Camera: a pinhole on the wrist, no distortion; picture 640 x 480 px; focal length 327.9 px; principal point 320.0 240.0 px. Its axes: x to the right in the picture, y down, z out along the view. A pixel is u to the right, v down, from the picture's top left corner.
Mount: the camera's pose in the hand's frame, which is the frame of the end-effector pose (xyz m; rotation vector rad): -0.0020 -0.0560 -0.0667 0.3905 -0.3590 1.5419
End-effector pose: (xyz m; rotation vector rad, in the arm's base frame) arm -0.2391 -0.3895 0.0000 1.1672 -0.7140 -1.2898
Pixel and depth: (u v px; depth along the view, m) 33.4 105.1 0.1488
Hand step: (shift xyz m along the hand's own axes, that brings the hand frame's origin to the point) 0.0621 -0.2394 0.0045
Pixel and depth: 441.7 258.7 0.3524
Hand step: -0.0148 -0.1020 0.3067
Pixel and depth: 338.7 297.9 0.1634
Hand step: -0.0275 -0.1231 0.0832
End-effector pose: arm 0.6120 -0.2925 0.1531 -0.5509 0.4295 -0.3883
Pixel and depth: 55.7 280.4 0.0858
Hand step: -0.0109 -0.1569 -0.0221
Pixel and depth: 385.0 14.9 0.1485
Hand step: 0.1030 -0.0973 0.0768
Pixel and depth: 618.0 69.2 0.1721
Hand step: 0.0913 0.0045 0.1564
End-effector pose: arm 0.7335 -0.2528 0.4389 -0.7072 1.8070 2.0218
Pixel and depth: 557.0 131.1 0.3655
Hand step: 0.1270 0.0116 0.3770
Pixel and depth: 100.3 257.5 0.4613
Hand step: -0.0176 -0.5427 0.2012
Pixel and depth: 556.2 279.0 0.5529
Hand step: -0.0562 0.0430 0.6085
